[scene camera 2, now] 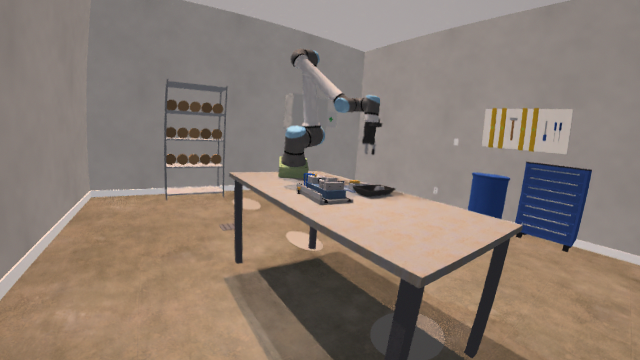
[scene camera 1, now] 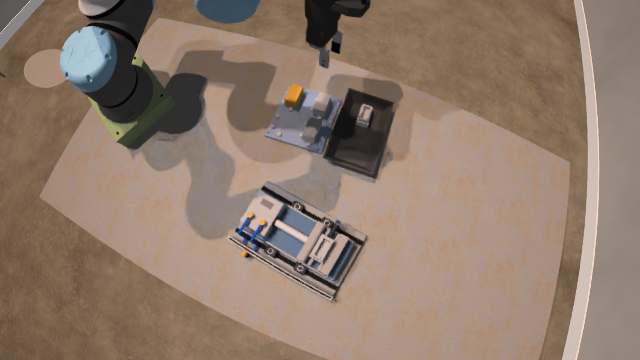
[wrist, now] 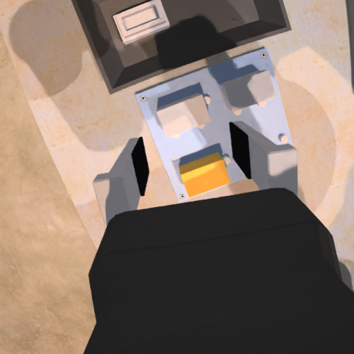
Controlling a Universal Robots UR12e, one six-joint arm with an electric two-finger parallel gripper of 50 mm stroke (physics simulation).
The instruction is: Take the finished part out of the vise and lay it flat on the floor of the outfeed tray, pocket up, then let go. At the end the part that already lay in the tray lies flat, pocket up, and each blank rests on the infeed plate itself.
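Pixels of known places: gripper, fingertip midpoint: point(scene camera 2: 369, 154) point(scene camera 1: 329, 58); arm's base, origin of the base link: point(scene camera 2: 293, 162) point(scene camera 1: 125, 94).
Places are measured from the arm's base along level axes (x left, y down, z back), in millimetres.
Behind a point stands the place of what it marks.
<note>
My gripper point(scene camera 1: 330, 52) {x 121, y -123, z -619 mm} point(scene camera 2: 369, 150) {x 121, y -123, z -619 mm} point(wrist: 188, 147) is open and empty, high above the table. In the wrist view the infeed plate point(scene camera 1: 295, 120) {x 54, y 102, z -541 mm} point(wrist: 217, 137) lies below its fingers. The finished part point(scene camera 1: 322, 250) {x -298, y 10, z -697 mm}, pale with its pocket up, sits between the jaws of the vise point(scene camera 1: 263, 212) {x -243, y 14, z -544 mm} point(scene camera 2: 330, 192) {x -343, y 57, z -745 mm}. The outfeed tray point(scene camera 1: 387, 137) {x 49, y 68, z -797 mm} point(scene camera 2: 374, 191) {x -23, y 74, z -782 mm} point(wrist: 100, 50) is dark; another pale part point(scene camera 1: 365, 115) {x 104, y 77, z -735 mm} point(wrist: 141, 21) lies flat in it, pocket up. An orange blank point(scene camera 1: 294, 96) {x 113, y 66, z -524 mm} point(wrist: 205, 175) and two grey blanks, one nearer that part point(scene camera 1: 321, 105) {x 100, y 66, z -607 mm} point(wrist: 184, 116), one farther point(scene camera 1: 312, 130) {x 15, y 66, z -601 mm} point(wrist: 248, 91), are on the plate.
The tray stands right beside the infeed plate. Small pale pins point(wrist: 283, 138) stand up from the plate. Blue handles with orange ends point(scene camera 1: 257, 234) {x -293, y 50, z -536 mm} stick up at the vise's left end. The green robot base point(scene camera 1: 120, 135) {x -128, y 28, z -31 mm} point(scene camera 2: 293, 169) {x -59, y 44, z -81 mm} is at the table's far left.
</note>
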